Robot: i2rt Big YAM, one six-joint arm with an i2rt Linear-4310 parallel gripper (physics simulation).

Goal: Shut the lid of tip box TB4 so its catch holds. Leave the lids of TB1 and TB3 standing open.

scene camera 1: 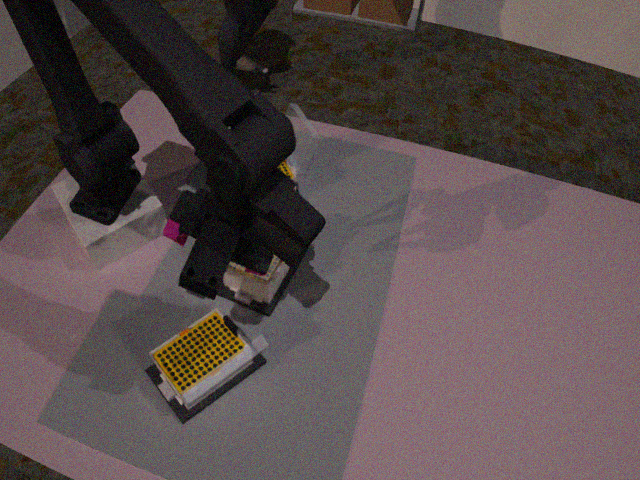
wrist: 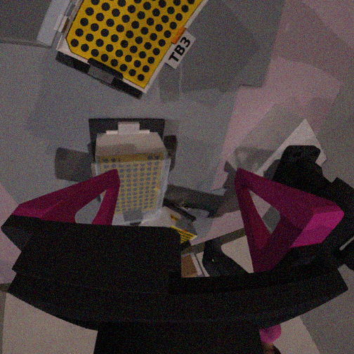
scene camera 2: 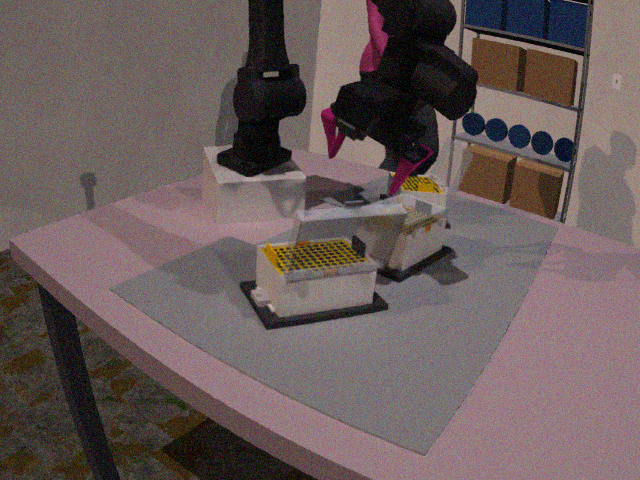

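Note:
The middle box, TB4, stands on a black base. Its clear lid lies over or nearly over the yellow rack; whether it is fully down and its catch holds cannot be told. My gripper is open and empty above TB4, one fingertip over the box's edge, the other out beside it. The arm hides much of TB4 in scene camera 1. The nearest box, TB3, has its clear lid standing open. The far box, TB1, is mostly hidden; its lid stands up.
The boxes stand on a grey mat on the pink table. A white pedestal carries a black arm base. A person and a shelf rack are behind the table.

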